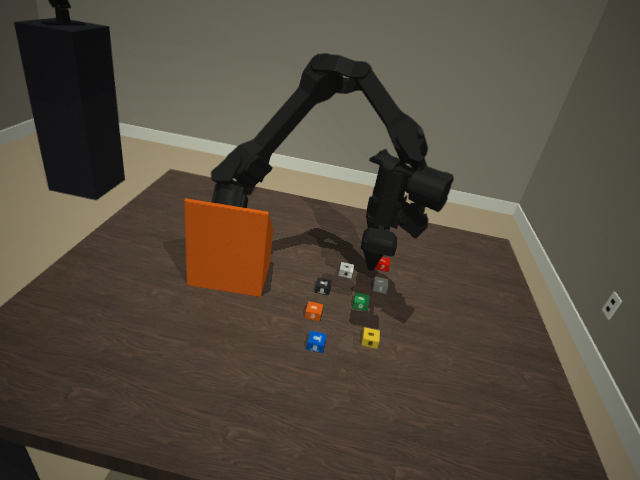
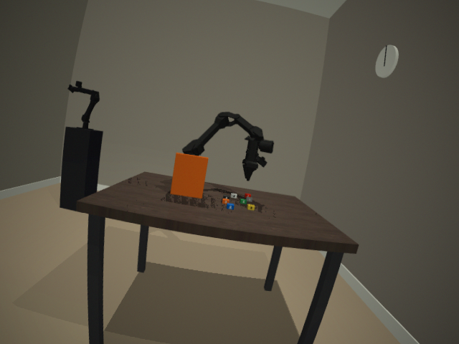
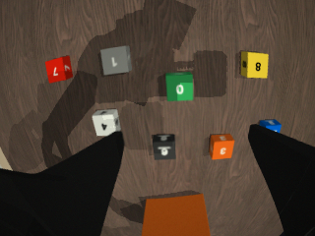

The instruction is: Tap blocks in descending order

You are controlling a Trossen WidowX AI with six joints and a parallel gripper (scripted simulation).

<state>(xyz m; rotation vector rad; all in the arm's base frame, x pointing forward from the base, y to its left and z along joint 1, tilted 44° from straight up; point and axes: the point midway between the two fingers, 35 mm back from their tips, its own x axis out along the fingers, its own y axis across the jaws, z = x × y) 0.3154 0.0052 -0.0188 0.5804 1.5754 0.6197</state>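
Right now the blue block is 150 mm to the right of my gripper tip, 120 mm below it and 70 mm behind it. Also, from my gripper tip: green block (120 mm below); grey block (120 mm below, 70 mm to the left, 40 mm ahead); black block (120 mm below, 90 mm behind, 20 mm to the left).
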